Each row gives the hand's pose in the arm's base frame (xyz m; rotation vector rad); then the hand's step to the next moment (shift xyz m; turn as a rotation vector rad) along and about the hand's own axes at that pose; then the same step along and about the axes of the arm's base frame.
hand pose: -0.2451 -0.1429 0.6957 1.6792 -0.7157 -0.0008
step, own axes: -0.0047 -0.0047 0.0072 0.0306 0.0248 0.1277
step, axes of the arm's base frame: -0.0044 -0.0040 -0.0078 -0.0350 -0.1290 0.0015
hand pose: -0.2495 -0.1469 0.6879 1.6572 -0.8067 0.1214
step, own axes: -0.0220 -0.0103 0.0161 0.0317 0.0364 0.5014
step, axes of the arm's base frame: -0.0163 -0.0046 -0.0237 -0.1697 -0.4660 -0.0882
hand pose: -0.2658 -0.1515 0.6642 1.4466 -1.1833 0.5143
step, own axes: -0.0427 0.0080 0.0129 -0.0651 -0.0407 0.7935
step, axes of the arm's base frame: -0.0278 0.0052 -0.0354 -0.2291 -0.7091 -0.2832
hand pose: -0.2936 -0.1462 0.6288 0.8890 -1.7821 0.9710
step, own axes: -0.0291 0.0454 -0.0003 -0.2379 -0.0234 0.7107
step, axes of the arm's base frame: -0.0293 0.0248 -0.0379 -0.1548 -0.5996 -0.4228
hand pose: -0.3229 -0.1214 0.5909 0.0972 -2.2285 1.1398
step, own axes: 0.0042 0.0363 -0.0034 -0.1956 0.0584 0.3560
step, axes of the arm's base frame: -0.0138 0.0261 -0.0219 -0.0396 -0.2725 -0.3043
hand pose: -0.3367 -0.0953 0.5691 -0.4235 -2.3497 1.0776
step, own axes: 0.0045 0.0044 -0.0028 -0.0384 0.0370 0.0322
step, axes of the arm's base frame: -0.0018 0.0066 -0.0004 0.0154 -0.0144 -0.0586
